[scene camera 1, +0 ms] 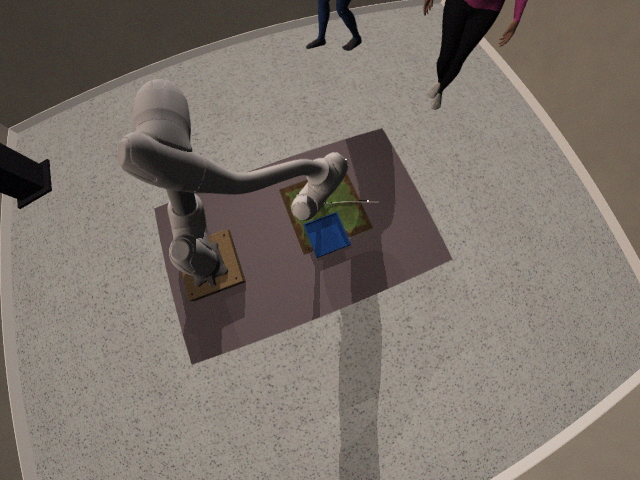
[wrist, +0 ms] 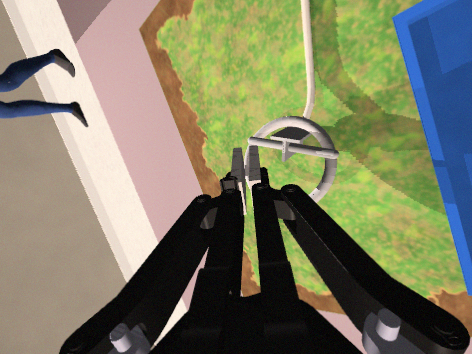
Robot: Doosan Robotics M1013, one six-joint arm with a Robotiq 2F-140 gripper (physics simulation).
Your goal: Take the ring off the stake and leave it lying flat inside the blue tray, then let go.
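Note:
The grey ring (wrist: 331, 172) stands out in the wrist view just right of the fingertips. My gripper (wrist: 247, 159) is shut on the ring's left edge. The pale stake (wrist: 308, 60) (scene camera 1: 356, 201) has a long thin rod with a bend, a small dark block and a crossbar. The crossbar lies across the ring's opening in the wrist view, its ends over the rim; whether the ring is still around the stake I cannot tell. The blue tray (scene camera 1: 330, 238) (wrist: 419, 95) is to the right in the wrist view. The arm hides the gripper and ring in scene camera 1.
A green, brown-edged mat (scene camera 1: 356, 210) (wrist: 240, 60) lies under the stake, overlapped by the tray. The robot's base stands on a wooden board (scene camera 1: 233, 268) at the left. Two people stand beyond the mauve floor area (scene camera 1: 273, 268), one in blue trousers (scene camera 1: 323, 20), one in black (scene camera 1: 454, 46).

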